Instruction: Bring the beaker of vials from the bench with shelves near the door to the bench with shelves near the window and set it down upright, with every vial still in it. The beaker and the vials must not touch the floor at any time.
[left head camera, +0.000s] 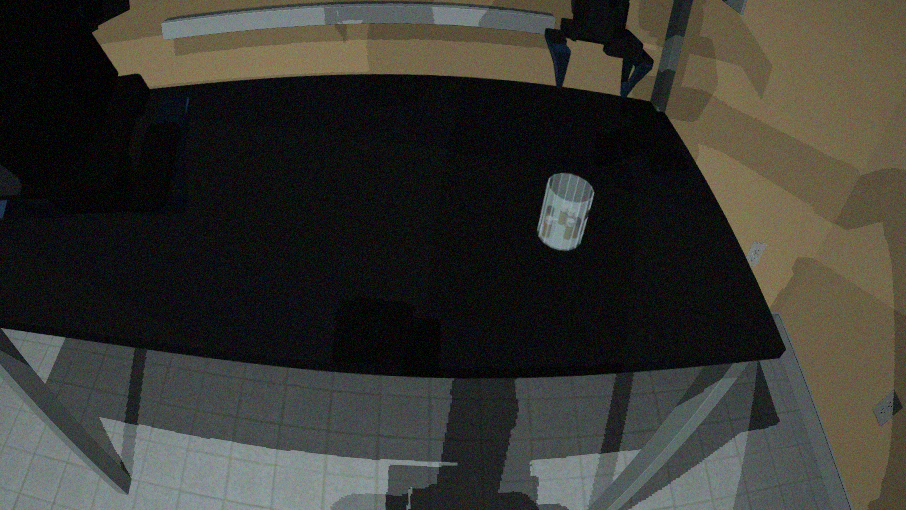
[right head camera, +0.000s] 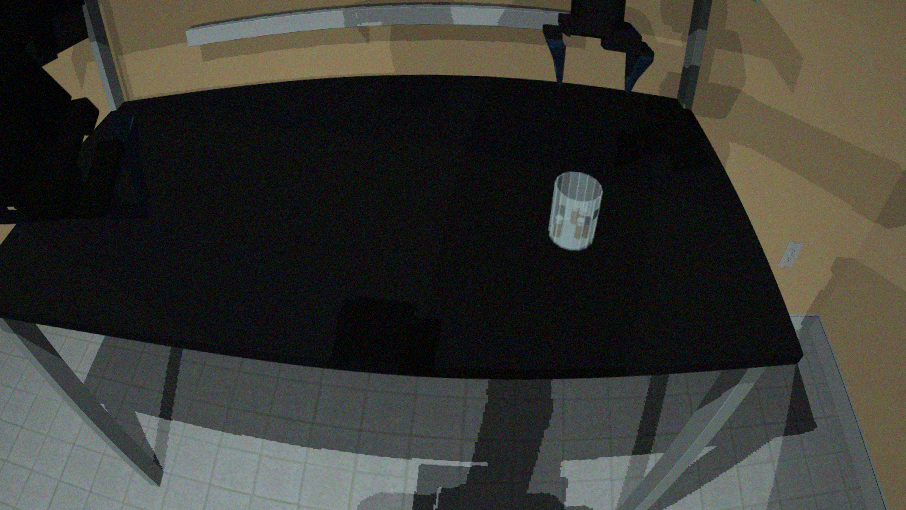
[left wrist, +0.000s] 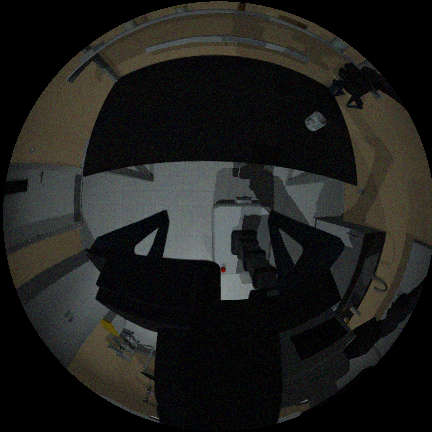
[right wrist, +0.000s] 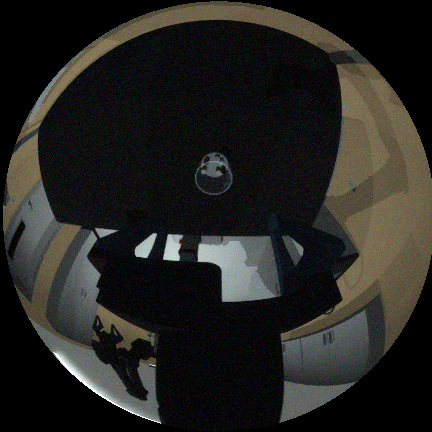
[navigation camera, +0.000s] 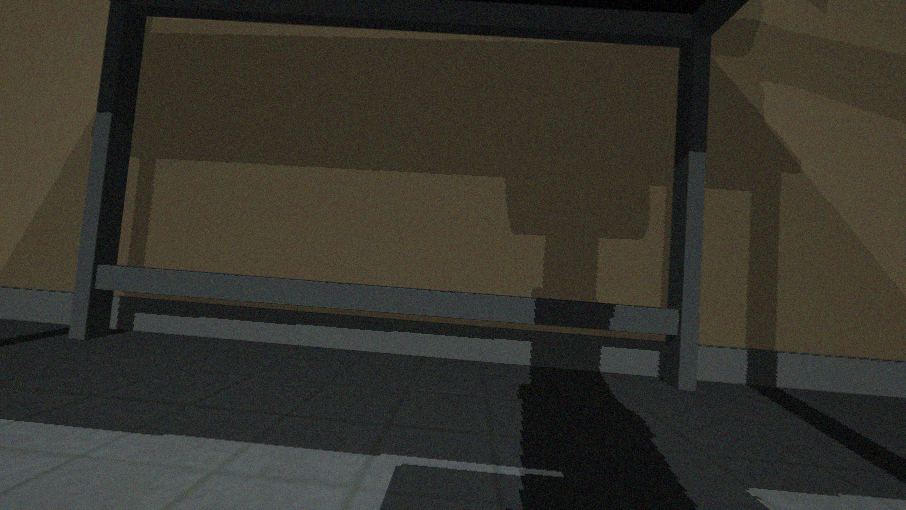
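A clear glass beaker (left head camera: 564, 212) (right head camera: 575, 212) (left wrist: 315, 121) (right wrist: 214, 175) stands upright on the black bench top (left head camera: 317, 190) (right head camera: 317, 190) (left wrist: 200, 110) (right wrist: 150, 100), toward its right end in the head views. Several small vials show inside it; their exact number is unclear. My right gripper (left head camera: 592, 89) (right head camera: 594, 86) (right wrist: 218, 216) is open and empty. It shows above the beaker in the head pictures, apart from it; in the right wrist view the beaker lies beyond the fingertips, between their lines. My left gripper (left wrist: 218, 215) is open and empty, far to the left of the beaker.
Grey bench uprights (left head camera: 672, 57) (right head camera: 695, 57) rise at the back right corner, close to my right gripper. A long pale rail (left head camera: 380, 13) (right head camera: 393, 15) runs behind the bench. The navigation camera shows the bench's lower crossbar (navigation camera: 317, 288) and legs (navigation camera: 689, 253) before a tan wall.
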